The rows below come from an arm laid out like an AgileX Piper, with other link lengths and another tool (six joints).
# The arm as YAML. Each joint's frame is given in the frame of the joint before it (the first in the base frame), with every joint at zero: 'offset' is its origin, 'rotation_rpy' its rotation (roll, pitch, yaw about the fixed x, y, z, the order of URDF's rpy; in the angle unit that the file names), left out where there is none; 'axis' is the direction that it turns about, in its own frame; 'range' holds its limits. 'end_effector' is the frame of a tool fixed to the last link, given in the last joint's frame.
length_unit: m
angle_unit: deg
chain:
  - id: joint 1
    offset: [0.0, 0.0, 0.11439]
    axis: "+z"
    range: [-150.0, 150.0]
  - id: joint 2
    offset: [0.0, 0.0, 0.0]
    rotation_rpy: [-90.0, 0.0, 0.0]
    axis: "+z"
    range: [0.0, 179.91]
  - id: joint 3
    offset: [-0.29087, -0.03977, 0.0]
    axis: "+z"
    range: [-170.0, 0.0]
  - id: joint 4
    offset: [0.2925, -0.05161, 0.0]
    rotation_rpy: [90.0, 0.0, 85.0]
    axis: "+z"
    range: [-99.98, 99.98]
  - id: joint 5
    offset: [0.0, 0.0, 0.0]
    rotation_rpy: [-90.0, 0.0, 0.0]
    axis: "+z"
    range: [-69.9, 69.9]
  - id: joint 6
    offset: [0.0, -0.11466, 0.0]
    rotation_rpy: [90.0, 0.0, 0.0]
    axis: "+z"
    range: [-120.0, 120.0]
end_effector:
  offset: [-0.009, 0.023, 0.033]
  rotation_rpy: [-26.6, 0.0, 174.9]
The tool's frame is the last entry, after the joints.
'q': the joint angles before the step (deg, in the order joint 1, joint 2, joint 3, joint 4, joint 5, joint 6). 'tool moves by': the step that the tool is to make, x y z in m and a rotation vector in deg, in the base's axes. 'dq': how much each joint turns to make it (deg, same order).
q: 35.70, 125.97, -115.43, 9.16, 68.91, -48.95
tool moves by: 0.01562, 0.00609, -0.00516, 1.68, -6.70, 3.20
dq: 0.00, 0.83, 0.00, -1.06, -6.74, -4.36
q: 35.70, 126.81, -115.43, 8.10, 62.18, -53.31
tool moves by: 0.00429, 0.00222, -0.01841, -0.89, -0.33, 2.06
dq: 0.00, 2.02, -0.05, 0.00, -1.43, -2.44
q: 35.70, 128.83, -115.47, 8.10, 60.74, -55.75
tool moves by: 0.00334, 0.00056, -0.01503, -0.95, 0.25, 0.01
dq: 0.00, 1.58, -0.01, -0.61, -0.82, -0.02
